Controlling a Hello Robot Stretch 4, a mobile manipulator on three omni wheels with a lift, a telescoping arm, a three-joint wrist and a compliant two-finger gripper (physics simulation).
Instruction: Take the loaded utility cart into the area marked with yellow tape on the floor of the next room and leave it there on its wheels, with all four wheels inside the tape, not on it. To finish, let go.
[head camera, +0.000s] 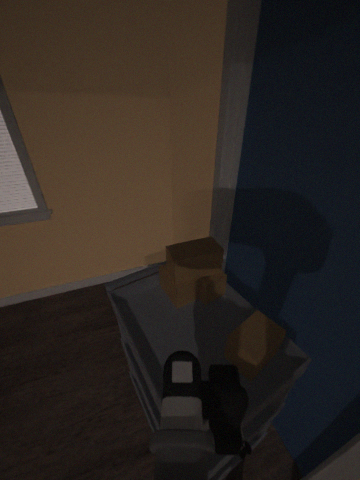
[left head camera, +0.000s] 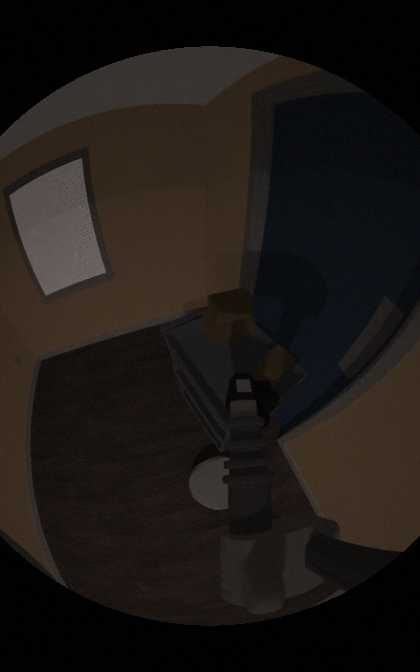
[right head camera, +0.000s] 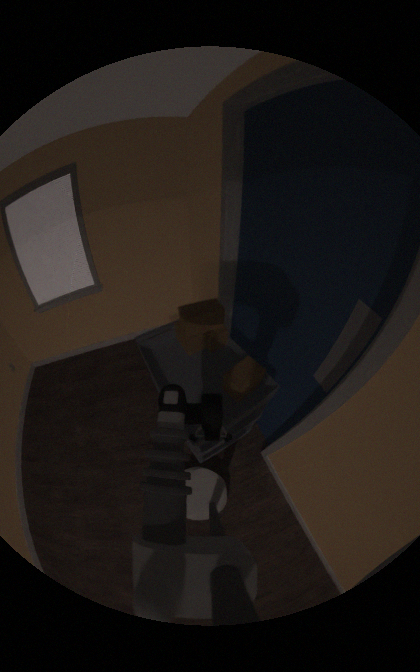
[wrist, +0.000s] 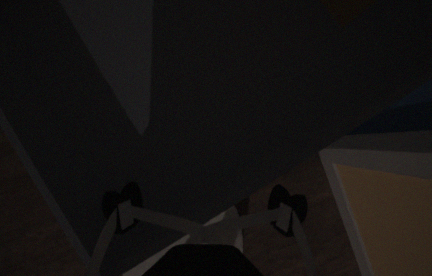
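The utility cart is a grey tray-topped cart, standing upright at an angle by a wall corner and grey trim. Stacked brown boxes stand at its far end, and another brown box lies near its right edge. My gripper is at the cart's near end. Its fingertips are well apart, with nothing held between them. The cart's wheels are hidden. The yellow tape does not show in these views.
A large dark blue surface with grey trim is right of the cart. An orange wall with a window is behind and left. Another orange wall stands at the right. A pale round object is below the arm.
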